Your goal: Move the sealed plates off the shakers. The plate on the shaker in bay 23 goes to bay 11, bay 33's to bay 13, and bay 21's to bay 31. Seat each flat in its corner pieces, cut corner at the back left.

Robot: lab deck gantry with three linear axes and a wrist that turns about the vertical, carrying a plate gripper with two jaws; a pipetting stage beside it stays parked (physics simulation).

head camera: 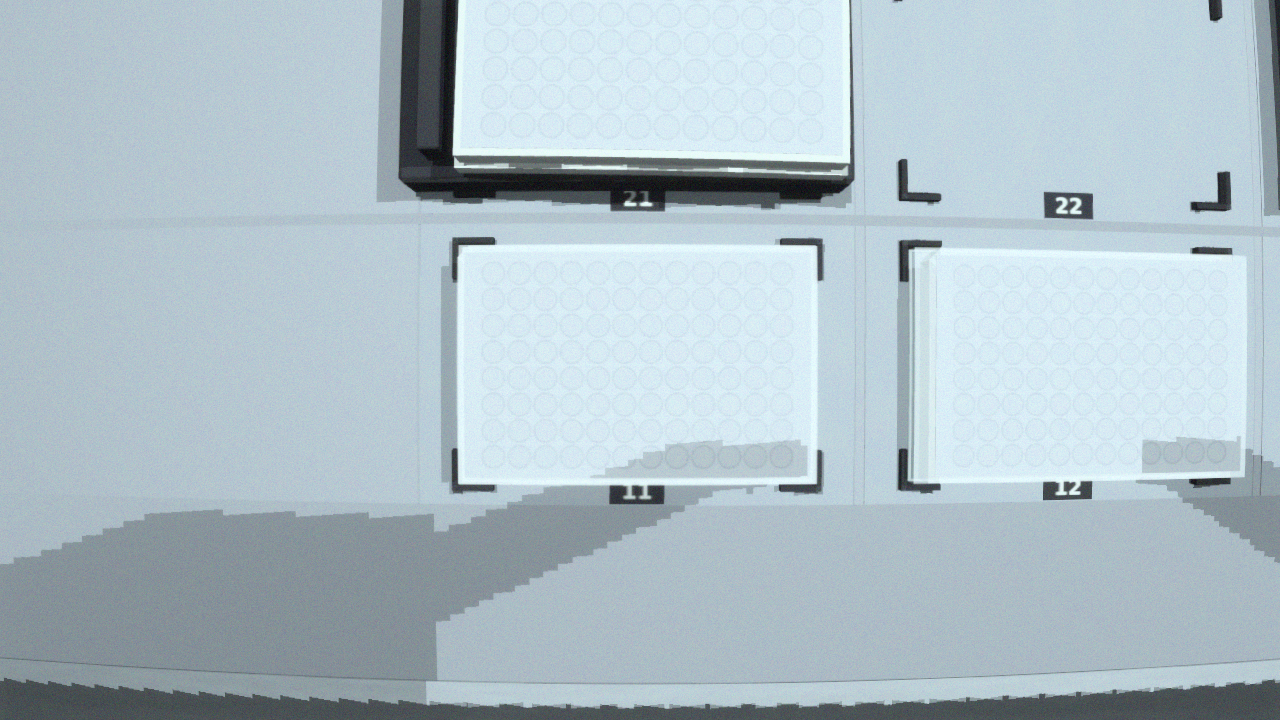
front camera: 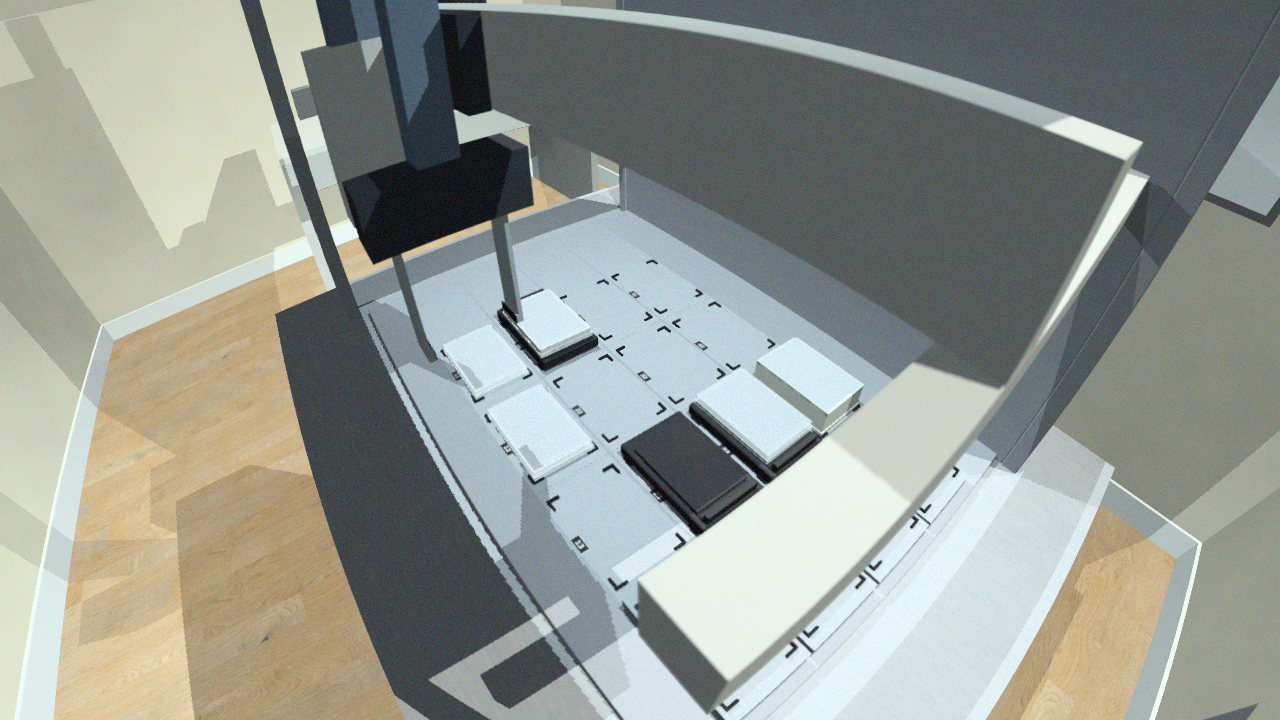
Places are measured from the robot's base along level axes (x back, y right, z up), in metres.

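Pixels of known places: gripper, fingertip midpoint: point(front camera: 471, 332); robot's base, origin of the base link: point(head camera: 462, 481) point(front camera: 443, 351).
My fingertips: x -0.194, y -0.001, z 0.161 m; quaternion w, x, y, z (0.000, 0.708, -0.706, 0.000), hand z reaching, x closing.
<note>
For each thing: its top centre in the pictures, then the offset to it from my fingertips. "spot": a spot on its surface instead.
- sealed white plate, middle of its top: point(head camera: 637, 365) point(front camera: 482, 355) dx +0.130, dy -0.042, dz -0.147 m
- second sealed plate, middle of its top: point(head camera: 653, 29) point(front camera: 544, 316) dx +0.125, dy -0.148, dz -0.124 m
- third plate, middle of its top: point(front camera: 754, 408) dx -0.191, dy -0.259, dz -0.124 m
- shaker, middle of its top: point(front camera: 693, 461) dx -0.202, dy -0.150, dz -0.130 m
- Bay 31, surface spot: point(front camera: 606, 308) spot: dx +0.127, dy -0.258, dz -0.161 m
- bay 13, surface spot: point(front camera: 613, 501) spot: dx -0.174, dy -0.058, dz -0.161 m
- taller white block, middle of its top: point(front camera: 811, 372) dx -0.198, dy -0.363, dz -0.119 m
A sealed white plate point(front camera: 486, 360) point(head camera: 637, 362) lies in the corner pieces of bay 11. A second sealed plate point(front camera: 553, 320) point(head camera: 653, 80) sits on the black shaker point(front camera: 572, 353) point(head camera: 427, 89) in bay 21. A third plate point(front camera: 754, 411) sits on the shaker in bay 33. The shaker point(front camera: 687, 461) in bay 23 is bare. Bay 31 point(front camera: 606, 308) and bay 13 point(front camera: 613, 501) hold no plate. My gripper point(front camera: 474, 338) is open and empty, raised over the left part of the deck near bays 11 and 21. It does not show in the head view.
Another white plate point(front camera: 539, 429) point(head camera: 1083, 367) lies in bay 12, beside bay 11. A taller white block point(front camera: 810, 380) stands behind the bay 33 shaker. A large pale beam point(front camera: 805, 528) crosses the right front and hides part of the deck. A dark upright post point(front camera: 290, 134) stands at the left.
</note>
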